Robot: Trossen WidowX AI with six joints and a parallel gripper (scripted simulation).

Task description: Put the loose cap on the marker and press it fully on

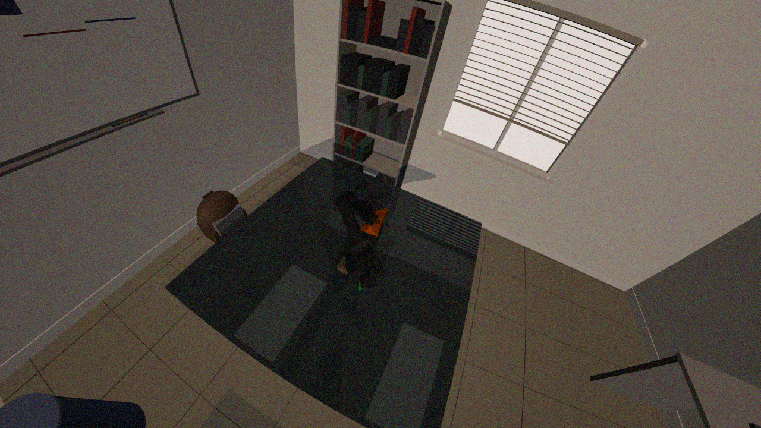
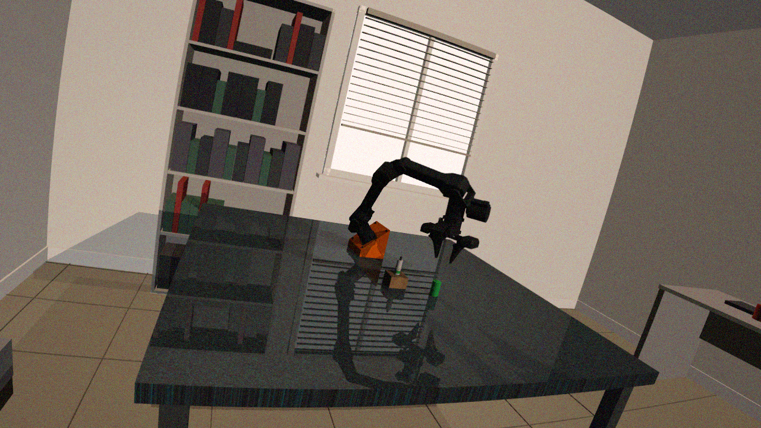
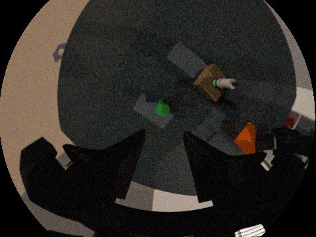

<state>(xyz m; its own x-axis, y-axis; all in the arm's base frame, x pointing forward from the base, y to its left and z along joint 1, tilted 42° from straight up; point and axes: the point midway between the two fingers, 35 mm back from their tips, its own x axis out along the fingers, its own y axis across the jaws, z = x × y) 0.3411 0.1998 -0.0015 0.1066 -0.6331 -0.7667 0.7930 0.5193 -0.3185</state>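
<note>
The green cap lies 10 mm ahead of my gripper tip and 90 mm below it. The rest, counted from my gripper tip: tan holder block: 50 mm behind, 130 mm to the right, 100 mm below.
</note>
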